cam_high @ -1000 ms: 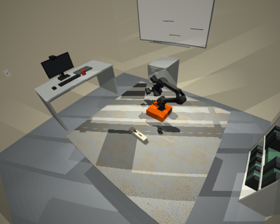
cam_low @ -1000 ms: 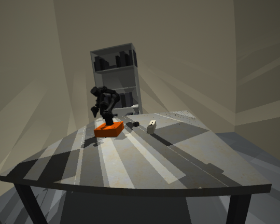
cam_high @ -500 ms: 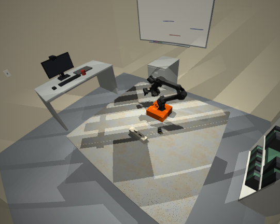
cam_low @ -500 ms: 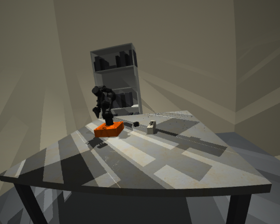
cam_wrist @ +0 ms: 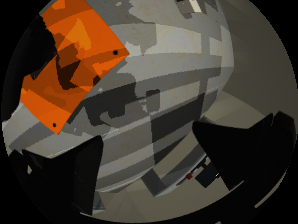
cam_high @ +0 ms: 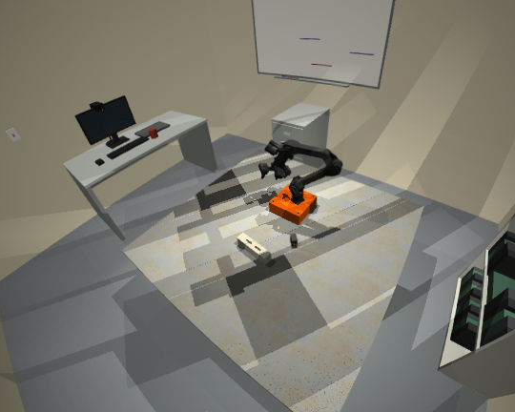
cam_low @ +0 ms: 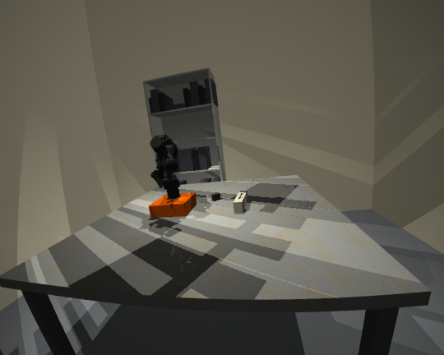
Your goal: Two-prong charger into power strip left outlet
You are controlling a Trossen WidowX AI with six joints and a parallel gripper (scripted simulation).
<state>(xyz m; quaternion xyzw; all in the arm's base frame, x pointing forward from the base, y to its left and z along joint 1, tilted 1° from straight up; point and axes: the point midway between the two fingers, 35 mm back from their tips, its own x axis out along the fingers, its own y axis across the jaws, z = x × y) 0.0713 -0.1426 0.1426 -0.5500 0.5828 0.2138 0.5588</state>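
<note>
Right now my gripper tip is 140 mm short of the black two-prong charger, 330 mm to the right of it and 160 mm above it.
</note>
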